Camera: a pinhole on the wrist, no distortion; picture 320 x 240 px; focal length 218.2 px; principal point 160.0 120.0 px. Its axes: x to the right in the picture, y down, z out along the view. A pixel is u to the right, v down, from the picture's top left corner.
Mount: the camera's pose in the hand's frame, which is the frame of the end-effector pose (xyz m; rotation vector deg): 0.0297 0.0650 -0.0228 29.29 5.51 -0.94
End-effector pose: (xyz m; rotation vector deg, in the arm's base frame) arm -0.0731 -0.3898 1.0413 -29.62 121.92 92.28
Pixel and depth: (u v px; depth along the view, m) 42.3 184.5 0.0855
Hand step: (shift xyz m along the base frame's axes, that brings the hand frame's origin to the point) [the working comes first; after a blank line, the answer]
In the camera's frame: -0.0461 0.0253 0.0855

-0.0100 0.0777 0.0240
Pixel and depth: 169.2 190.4 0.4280
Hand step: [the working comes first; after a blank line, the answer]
In the camera's frame: 0.0180 0.1381 0.4280

-0.0199 0.3897 -0.1676
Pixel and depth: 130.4 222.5 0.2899
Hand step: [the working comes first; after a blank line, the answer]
In the camera's frame: -0.0393 0.1362 0.2899

-0.0083 0.2983 -0.0498
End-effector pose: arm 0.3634 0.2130 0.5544 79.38 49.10 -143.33
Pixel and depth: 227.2 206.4 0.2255
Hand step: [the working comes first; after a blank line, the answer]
In the camera's frame: 0.0694 0.0893 0.2255

-0.2080 -0.1263 -0.0278
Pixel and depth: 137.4 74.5 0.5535
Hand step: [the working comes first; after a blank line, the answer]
In the camera's frame: -0.0573 -0.1154 0.5535

-0.4269 0.0313 0.2769
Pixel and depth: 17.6 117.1 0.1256
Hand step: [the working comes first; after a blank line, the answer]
In the camera's frame: -0.0820 -0.0017 0.1256

-0.0444 -0.0580 0.0709
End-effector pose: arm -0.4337 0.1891 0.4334 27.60 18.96 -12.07
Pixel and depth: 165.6 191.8 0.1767
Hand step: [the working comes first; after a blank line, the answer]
In the camera's frame: 0.0045 0.0581 0.1767

0.0975 -0.0577 0.1258
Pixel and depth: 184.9 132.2 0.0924
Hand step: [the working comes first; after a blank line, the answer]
In the camera's frame: 0.0105 0.0052 0.0924

0.0670 -0.0133 0.0419
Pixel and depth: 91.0 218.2 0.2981
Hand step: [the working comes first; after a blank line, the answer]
In the camera's frame: -0.0943 0.1342 0.2981

0.0605 -0.1160 0.2855
